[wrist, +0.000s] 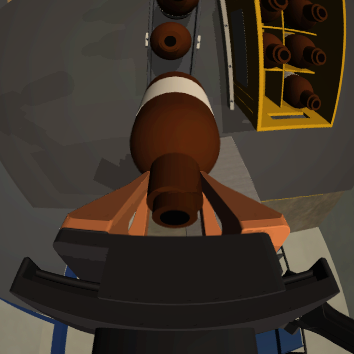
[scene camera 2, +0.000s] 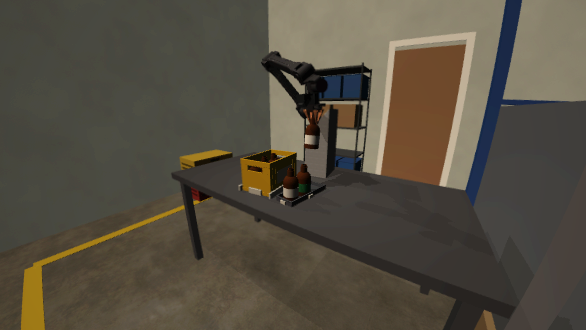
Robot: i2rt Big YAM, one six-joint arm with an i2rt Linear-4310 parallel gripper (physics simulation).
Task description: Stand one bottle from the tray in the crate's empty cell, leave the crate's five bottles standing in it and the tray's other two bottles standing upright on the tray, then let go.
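Seen in the pictures: gripper, fingertip midpoint: [wrist: 174, 178] [scene camera 2: 313, 124]; arm's base, origin of the base link: [scene camera 2: 319, 125].
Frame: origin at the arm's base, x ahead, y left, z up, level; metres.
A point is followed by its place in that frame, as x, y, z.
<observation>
My gripper [scene camera 2: 313, 119] {0.311, 0.124, 0.029} [wrist: 174, 178] {0.311, 0.124, 0.029} is shut on the neck of a brown bottle with a white label [scene camera 2: 312, 131] {0.351, 0.140, -0.003} [wrist: 175, 132] {0.344, 0.122, 0.023}, held upright in the air above the tray's level. On the dark tray [scene camera 2: 300, 201] {0.481, 0.160, -0.316} [wrist: 156, 66] {0.338, 0.160, -0.316} stand two upright brown bottles, one white-labelled [scene camera 2: 290, 185] {0.514, 0.125, -0.232} and one green-labelled [scene camera 2: 303, 180] {0.428, 0.141, -0.231}; they also show at the top of the wrist view, one wholly, one partly. The yellow crate [scene camera 2: 257, 179] {0.530, -0.068, -0.241} [wrist: 325, 121] {0.276, -0.187, -0.155} holds five standing bottles. In the wrist view its empty cell is the lower left one, beside a bottle [wrist: 299, 91] {0.318, -0.129, -0.197}; its floor is dark.
The crate and tray stand side by side on the dark table [scene camera 2: 380, 215] {0.391, 0.502, -0.321}. Pale strips [wrist: 227, 55] {0.363, 0.003, -0.291} line the crate's side. A grey upright block [scene camera 2: 320, 157] {0.123, 0.075, -0.188} stands behind the tray. A shelf rack with blue bins [scene camera 2: 355, 87] is farther back.
</observation>
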